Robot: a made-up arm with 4 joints. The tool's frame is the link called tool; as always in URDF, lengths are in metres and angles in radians. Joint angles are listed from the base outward. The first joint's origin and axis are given. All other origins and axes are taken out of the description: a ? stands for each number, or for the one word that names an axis. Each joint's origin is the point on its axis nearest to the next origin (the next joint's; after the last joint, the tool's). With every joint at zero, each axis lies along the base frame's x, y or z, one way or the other. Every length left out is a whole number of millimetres.
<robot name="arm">
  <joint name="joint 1" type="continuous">
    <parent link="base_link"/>
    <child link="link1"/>
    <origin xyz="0 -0.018 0.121"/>
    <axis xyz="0 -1 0"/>
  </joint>
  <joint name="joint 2" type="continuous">
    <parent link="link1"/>
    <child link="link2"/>
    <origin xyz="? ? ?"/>
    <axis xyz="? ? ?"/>
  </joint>
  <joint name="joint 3" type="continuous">
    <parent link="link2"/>
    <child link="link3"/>
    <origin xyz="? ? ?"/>
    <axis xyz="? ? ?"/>
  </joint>
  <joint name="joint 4" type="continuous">
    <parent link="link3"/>
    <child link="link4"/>
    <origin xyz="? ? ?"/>
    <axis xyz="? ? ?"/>
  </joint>
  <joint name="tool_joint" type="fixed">
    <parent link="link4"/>
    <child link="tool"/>
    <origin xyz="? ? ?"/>
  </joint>
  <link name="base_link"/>
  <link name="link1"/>
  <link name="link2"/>
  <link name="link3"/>
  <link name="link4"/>
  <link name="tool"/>
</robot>
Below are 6 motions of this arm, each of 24 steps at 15 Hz.
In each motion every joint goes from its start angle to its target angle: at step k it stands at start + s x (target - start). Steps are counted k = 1, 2, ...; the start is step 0. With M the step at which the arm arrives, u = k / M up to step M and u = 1 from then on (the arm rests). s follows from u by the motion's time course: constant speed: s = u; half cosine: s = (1 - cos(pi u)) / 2; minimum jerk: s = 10 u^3 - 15 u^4 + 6 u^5.
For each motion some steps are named. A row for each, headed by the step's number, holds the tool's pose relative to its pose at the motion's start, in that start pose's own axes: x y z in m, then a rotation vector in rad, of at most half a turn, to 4 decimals.
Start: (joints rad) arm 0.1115 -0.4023 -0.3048 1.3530
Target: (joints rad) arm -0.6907 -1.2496 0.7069 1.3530
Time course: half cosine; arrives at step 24
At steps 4, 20, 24:
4: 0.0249 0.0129 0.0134 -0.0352 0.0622 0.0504
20: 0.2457 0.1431 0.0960 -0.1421 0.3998 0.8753
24: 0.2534 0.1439 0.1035 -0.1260 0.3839 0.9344

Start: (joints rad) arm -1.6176 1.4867 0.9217 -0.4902
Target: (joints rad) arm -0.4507 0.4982 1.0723 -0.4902
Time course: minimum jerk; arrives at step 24
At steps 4, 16, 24:
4: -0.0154 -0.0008 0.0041 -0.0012 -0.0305 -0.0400
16: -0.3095 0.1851 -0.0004 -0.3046 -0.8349 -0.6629
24: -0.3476 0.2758 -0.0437 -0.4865 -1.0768 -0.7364

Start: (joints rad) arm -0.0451 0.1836 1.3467 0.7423
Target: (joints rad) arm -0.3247 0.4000 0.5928 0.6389
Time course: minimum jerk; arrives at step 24
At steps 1, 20, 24:
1: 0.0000 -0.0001 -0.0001 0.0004 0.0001 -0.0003
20: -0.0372 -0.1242 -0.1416 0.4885 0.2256 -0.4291
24: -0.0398 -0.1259 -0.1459 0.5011 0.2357 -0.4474

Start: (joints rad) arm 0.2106 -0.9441 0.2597 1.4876
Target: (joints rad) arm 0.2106 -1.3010 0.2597 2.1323
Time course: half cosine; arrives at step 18
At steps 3, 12, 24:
3: 0.0123 -0.0001 -0.0009 0.0014 0.0370 0.0231
12: 0.1302 0.0293 -0.0305 -0.0411 0.4121 0.2572
24: 0.1658 0.0524 -0.0499 -0.0827 0.5466 0.3393

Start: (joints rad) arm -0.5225 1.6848 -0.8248 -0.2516
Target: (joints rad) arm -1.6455 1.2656 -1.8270 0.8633
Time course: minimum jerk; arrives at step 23
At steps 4, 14, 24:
4: 0.0149 -0.0036 -0.0025 0.0153 0.0538 0.0011
14: 0.2402 0.0054 -0.1411 0.0714 1.0354 0.1056
24: 0.2843 0.0423 -0.2350 -0.0583 1.4818 0.1363

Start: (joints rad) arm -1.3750 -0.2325 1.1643 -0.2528
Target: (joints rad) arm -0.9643 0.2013 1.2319 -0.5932
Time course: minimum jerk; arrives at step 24
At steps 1, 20, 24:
1: 0.0000 0.0001 0.0000 -0.0003 -0.0001 0.0002
20: -0.0189 0.1753 0.0223 -0.4471 -0.0820 0.2774
24: -0.0203 0.1813 0.0217 -0.4629 -0.0843 0.2872

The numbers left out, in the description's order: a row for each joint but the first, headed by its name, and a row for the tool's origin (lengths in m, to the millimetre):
joint 2: xyz 0.018 0 0.097, axis -1 0 0
joint 3: xyz 0 0.095 0.009, axis 0 0 1
joint 4: xyz 0.009 -0.195 0, axis 0 1 0
tool: xyz 0.014 0 0.275

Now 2 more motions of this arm.
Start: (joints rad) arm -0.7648 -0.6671 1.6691 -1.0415
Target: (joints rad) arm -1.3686 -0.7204 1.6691 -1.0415
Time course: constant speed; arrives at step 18
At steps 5, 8, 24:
5: -0.0444 -0.0196 0.0087 -0.0253 -0.0276 -0.1642
8: -0.0724 -0.0275 0.0137 -0.0417 -0.0439 -0.2625
24: -0.1684 -0.0316 0.0292 -0.1026 -0.0970 -0.5894

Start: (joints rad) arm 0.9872 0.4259 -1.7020 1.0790
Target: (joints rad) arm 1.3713 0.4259 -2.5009 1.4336
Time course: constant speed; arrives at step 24
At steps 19, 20, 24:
19: 0.0587 -0.1591 -0.2411 0.8007 0.3883 -0.0197
20: 0.0608 -0.1612 -0.2571 0.8426 0.4118 -0.0158
24: 0.0673 -0.1620 -0.3213 1.0099 0.5080 0.0042

